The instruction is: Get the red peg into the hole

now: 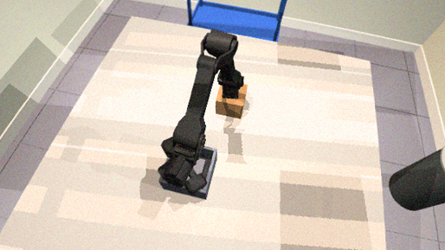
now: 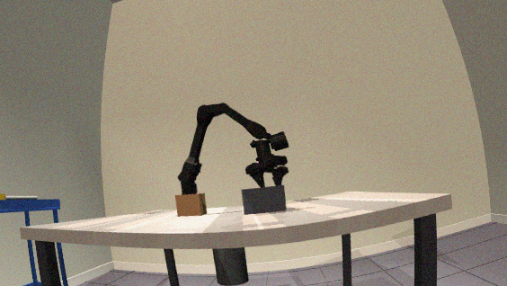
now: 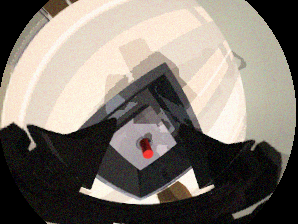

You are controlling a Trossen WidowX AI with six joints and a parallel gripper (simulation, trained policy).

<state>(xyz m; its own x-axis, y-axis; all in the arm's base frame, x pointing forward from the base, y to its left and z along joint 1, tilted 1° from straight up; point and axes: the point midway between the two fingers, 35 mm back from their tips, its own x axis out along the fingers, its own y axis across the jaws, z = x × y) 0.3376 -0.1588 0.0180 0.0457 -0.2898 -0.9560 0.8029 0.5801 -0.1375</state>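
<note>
My gripper tip is 30 mm past the red peg, 30 mm to the right of it and 30 mm above it. Also, from my gripper tip: plate (30 mm behind, 30 mm to the left, 40 mm below); grey box (30 mm behind, 30 mm to the left, 60 mm below).
</note>
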